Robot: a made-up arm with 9 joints. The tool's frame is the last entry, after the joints.
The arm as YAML. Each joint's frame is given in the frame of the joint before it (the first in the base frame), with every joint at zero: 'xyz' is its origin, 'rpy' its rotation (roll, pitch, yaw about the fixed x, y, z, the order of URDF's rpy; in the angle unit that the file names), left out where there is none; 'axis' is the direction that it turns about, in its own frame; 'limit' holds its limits. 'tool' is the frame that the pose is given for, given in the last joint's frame.
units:
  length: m
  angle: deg
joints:
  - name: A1
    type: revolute
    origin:
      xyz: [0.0, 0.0, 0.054]
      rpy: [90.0, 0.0, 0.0]
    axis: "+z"
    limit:
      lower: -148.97
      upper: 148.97
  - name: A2
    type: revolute
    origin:
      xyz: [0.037, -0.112, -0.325]
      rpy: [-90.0, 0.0, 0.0]
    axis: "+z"
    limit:
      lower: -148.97
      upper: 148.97
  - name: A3
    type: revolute
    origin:
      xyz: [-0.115, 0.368, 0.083]
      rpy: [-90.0, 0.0, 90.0]
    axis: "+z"
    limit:
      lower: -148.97
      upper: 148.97
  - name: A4
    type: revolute
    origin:
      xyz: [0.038, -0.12, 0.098]
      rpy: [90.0, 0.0, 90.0]
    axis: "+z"
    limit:
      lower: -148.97
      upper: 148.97
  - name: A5
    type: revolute
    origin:
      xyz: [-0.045, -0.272, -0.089]
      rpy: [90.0, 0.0, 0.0]
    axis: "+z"
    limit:
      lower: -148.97
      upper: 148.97
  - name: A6
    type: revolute
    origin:
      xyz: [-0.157, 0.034, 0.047]
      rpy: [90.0, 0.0, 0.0]
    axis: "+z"
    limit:
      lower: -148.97
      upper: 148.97
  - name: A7
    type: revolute
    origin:
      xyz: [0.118, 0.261, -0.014]
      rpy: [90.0, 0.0, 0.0]
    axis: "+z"
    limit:
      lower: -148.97
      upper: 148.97
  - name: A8
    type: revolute
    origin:
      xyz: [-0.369, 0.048, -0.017]
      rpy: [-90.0, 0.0, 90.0]
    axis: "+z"
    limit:
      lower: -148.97
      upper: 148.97
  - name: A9
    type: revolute
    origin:
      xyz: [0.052, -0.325, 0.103]
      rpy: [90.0, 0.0, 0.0]
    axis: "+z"
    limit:
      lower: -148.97
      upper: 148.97
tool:
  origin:
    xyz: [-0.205, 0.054, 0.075]
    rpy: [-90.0, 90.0, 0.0]
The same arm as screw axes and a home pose.
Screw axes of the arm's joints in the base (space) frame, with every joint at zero. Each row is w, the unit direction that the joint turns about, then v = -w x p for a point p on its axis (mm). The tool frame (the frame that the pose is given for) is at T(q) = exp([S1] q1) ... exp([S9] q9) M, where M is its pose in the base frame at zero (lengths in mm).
S1 = (0, -1, 0, 54, 0, 0)
S2 = (0, 0, 1, 325, -37, 0)
S3 = (-1, 0, 0, 0, -25, 693)
S4 = (0, 1, 0, -145, 0, -176)
S5 = (1, 0, 0, 0, 190, -642)
S6 = (0, -1, 0, 347, 0, -143)
S7 = (-1, 0, 0, 0, -229, 690)
S8 = (0, 0, 1, 642, -421, 0)
S9 = (-1, 0, 0, 0, -701, 590)
M =
1 0 0 21
0 1 0 795
0 0 1 755
0 0 0 1
Joint limits (deg, base to tool): -148.97..148.97 -148.97..148.97 -148.97..148.97 -148.97..148.97 -148.97..148.97 -148.97..148.97 -148.97..148.97 -148.97..148.97 -148.97..148.97

